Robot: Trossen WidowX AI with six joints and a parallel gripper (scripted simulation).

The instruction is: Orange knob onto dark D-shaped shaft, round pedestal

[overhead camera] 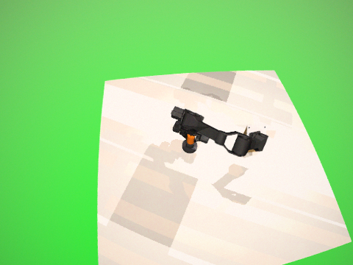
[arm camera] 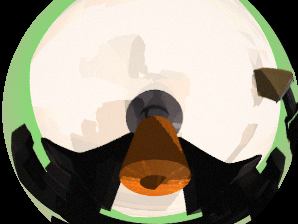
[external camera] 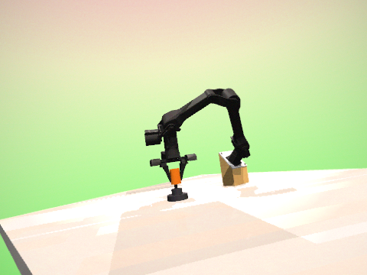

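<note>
My gripper tip is now 20 mm below the orange knob. From my gripper tip the other things lie so: dark round pedestal: 40 mm below.
</note>
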